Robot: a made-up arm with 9 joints.
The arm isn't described. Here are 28 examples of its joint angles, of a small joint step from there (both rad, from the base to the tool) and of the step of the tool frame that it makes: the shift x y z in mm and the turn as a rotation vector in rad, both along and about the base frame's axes.
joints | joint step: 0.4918 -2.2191 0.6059 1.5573 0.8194 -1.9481 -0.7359 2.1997 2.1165 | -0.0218 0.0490 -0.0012 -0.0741 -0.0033 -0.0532 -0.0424 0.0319 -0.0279
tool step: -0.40 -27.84 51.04 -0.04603 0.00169 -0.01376
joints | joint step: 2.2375 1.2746 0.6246 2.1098 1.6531 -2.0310 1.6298 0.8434 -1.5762 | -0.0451 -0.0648 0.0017 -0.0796 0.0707 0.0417 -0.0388 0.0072 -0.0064
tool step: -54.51 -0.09 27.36 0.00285 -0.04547 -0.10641
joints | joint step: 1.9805 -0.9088 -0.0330 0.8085 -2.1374 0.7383 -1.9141 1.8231 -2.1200 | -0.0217 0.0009 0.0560 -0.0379 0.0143 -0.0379 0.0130 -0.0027 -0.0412
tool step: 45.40 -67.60 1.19 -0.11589 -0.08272 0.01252
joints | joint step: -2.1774 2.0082 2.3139 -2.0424 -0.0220 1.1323 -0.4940 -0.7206 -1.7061 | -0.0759 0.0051 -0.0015 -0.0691 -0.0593 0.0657 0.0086 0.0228 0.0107
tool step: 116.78 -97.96 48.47 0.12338 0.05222 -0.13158
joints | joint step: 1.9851 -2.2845 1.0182 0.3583 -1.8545 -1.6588 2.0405 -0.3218 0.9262 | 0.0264 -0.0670 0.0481 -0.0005 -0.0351 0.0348 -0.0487 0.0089 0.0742
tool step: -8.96 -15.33 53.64 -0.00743 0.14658 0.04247
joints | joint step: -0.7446 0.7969 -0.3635 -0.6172 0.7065 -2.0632 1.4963 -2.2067 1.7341 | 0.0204 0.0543 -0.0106 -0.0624 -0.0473 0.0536 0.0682 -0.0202 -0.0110
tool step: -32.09 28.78 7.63 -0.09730 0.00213 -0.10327
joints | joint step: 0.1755 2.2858 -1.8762 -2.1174 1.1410 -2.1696 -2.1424 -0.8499 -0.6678 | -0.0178 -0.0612 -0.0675 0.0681 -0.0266 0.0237 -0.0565 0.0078 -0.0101
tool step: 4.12 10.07 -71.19 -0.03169 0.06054 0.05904
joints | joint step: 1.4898 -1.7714 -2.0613 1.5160 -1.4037 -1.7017 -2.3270 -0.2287 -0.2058 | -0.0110 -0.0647 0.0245 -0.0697 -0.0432 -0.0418 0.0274 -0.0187 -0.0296
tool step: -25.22 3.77 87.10 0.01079 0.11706 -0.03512
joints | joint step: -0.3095 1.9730 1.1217 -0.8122 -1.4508 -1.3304 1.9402 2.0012 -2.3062 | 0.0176 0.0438 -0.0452 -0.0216 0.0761 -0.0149 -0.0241 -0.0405 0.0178
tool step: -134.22 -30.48 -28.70 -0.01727 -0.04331 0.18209
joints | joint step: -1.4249 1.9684 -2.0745 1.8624 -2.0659 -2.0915 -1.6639 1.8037 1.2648 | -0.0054 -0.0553 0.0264 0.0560 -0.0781 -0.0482 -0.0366 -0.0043 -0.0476
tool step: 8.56 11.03 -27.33 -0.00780 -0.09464 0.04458
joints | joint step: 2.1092 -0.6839 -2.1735 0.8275 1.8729 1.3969 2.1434 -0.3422 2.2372 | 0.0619 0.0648 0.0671 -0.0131 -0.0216 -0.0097 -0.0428 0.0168 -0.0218
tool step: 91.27 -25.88 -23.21 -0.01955 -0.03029 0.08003
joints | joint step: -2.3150 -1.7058 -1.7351 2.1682 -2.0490 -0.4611 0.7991 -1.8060 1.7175 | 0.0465 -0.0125 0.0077 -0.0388 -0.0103 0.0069 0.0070 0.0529 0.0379
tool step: 18.20 8.60 13.06 -0.11013 -0.02133 0.06829
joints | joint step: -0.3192 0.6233 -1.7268 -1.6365 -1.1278 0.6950 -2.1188 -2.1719 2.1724 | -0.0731 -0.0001 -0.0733 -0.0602 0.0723 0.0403 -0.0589 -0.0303 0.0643
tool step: -17.92 32.92 65.30 0.02959 -0.05506 -0.06293
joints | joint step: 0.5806 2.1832 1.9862 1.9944 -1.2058 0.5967 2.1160 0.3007 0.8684 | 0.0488 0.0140 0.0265 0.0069 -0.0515 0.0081 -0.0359 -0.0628 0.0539
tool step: 99.70 -37.42 -33.62 0.02772 0.01716 0.17655
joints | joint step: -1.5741 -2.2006 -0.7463 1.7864 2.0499 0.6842 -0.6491 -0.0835 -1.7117 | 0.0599 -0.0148 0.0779 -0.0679 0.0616 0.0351 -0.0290 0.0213 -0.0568
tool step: -20.12 -171.35 -58.46 -0.03419 -0.05910 0.16741
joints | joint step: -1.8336 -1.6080 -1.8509 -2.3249 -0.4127 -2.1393 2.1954 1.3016 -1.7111 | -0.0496 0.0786 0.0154 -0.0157 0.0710 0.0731 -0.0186 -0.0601 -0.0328
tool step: -110.65 -40.03 -44.79 0.04615 -0.08625 -0.13192
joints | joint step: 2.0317 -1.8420 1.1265 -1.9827 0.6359 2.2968 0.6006 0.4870 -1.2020 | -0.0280 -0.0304 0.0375 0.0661 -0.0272 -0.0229 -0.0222 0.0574 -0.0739
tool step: -26.36 16.23 -41.82 0.07987 0.11001 0.05387
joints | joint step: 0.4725 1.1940 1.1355 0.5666 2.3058 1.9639 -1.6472 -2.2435 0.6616 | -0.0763 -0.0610 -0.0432 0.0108 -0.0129 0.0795 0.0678 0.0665 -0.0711
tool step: 111.41 -40.46 -0.27 0.03911 0.10603 -0.19921
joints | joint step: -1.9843 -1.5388 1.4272 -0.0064 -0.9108 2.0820 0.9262 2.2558 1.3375 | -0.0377 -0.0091 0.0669 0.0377 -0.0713 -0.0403 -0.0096 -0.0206 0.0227
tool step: -55.95 9.70 -79.93 -0.11811 -0.01287 0.08996
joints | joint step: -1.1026 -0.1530 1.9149 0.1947 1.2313 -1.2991 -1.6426 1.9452 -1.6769 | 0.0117 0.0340 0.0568 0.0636 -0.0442 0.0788 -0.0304 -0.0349 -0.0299
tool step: 35.04 -48.55 -53.88 0.09051 0.05292 0.00363
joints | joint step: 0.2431 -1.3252 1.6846 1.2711 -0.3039 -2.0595 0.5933 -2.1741 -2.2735 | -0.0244 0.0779 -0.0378 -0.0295 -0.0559 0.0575 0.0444 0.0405 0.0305
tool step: 78.03 -44.00 -44.02 -0.13548 -0.11017 -0.19505
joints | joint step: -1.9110 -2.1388 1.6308 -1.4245 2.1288 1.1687 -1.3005 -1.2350 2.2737 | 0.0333 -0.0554 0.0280 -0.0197 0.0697 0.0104 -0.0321 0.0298 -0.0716
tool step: -17.20 -22.98 -33.92 0.01455 -0.11190 0.04462
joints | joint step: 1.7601 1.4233 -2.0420 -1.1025 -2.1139 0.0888 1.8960 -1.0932 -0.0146 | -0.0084 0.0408 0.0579 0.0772 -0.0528 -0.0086 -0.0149 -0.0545 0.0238
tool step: -38.05 -73.17 36.21 0.08010 -0.14946 -0.15389
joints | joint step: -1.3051 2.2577 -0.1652 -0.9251 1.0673 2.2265 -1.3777 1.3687 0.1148 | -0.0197 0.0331 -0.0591 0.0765 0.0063 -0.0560 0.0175 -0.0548 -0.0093
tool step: 25.92 5.54 30.80 0.10138 0.13808 -0.04053
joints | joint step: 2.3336 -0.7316 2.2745 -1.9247 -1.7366 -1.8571 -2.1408 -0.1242 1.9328 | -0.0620 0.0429 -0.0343 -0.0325 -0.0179 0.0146 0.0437 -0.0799 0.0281
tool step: 59.52 24.71 66.22 0.10527 -0.02407 -0.05709
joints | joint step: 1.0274 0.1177 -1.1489 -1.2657 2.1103 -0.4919 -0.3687 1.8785 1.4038 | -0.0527 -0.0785 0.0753 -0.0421 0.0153 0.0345 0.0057 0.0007 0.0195
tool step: -42.63 11.51 -0.90 -0.01367 0.14543 -0.04492
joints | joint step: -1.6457 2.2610 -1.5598 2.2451 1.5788 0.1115 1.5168 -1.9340 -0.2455 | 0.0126 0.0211 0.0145 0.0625 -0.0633 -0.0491 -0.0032 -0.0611 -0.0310
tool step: 28.63 34.80 26.64 0.08584 0.01452 -0.06244
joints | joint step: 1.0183 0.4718 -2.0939 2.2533 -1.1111 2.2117 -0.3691 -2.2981 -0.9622 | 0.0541 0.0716 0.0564 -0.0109 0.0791 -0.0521 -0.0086 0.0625 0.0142
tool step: 118.79 -52.23 -50.33 -0.07871 -0.03230 -0.10917
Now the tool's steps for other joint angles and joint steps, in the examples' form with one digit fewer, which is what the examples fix.
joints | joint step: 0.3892 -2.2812 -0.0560 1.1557 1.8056 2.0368 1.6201 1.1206 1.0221 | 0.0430 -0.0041 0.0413 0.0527 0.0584 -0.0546 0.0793 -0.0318 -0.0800
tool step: 161.1 -38.5 -100.3 0.0468 -0.0867 0.1371
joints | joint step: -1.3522 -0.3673 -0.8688 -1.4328 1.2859 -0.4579 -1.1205 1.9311 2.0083 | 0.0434 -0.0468 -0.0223 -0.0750 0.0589 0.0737 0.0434 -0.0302 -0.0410
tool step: 7.4 -18.8 -31.0 -0.0579 -0.1505 0.0104
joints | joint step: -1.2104 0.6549 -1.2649 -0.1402 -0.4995 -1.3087 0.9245 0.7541 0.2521 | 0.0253 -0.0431 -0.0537 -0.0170 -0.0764 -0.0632 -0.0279 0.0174 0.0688
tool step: 20.0 -30.4 46.4 -0.1015 0.0202 0.0157
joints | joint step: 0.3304 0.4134 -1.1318 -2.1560 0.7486 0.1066 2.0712 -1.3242 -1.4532 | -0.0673 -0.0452 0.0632 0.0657 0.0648 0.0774 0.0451 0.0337 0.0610
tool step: -8.4 26.7 11.4 0.0541 0.0213 0.0519
